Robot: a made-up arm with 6 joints.
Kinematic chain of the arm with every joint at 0, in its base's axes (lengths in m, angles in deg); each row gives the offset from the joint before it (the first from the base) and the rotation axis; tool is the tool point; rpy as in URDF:
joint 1: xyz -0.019 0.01 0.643 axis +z
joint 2: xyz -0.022 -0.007 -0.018 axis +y
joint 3: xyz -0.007 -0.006 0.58 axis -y
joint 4: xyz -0.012 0 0.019 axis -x
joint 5: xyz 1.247 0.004 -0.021 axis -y
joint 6: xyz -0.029 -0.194 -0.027 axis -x
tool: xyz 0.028 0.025 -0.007 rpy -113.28 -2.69 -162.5
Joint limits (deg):
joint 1: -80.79..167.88
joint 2: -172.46..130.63
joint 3: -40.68..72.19
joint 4: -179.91..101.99
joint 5: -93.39..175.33
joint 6: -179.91..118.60
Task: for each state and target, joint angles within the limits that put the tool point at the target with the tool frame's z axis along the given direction. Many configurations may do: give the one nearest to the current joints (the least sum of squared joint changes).
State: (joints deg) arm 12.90 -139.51 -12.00 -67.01 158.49 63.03
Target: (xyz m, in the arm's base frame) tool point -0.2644 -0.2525 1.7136 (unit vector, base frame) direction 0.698 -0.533 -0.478
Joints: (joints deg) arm 18.07 -104.02 -23.70 -31.45 145.78 42.78
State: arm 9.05 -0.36 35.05 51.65 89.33 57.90
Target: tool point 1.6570 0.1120 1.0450 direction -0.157 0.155 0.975
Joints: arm 6.21 44.67 36.49 79.42 75.01 45.73
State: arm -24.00 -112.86 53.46 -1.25 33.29 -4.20
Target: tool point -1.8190 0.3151 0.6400 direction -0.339 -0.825 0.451
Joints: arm -13.24 -109.16 66.97 -37.93 46.11 24.78
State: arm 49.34 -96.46 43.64 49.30 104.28 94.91
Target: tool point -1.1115 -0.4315 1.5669 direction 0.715 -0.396 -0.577
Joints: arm 13.99 -107.90 3.05 35.96 144.59 99.49
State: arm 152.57 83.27 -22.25 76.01 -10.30 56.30
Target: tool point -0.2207 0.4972 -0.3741 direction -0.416 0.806 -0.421
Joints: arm 130.22 66.91 -29.86 60.52 -10.33 44.21
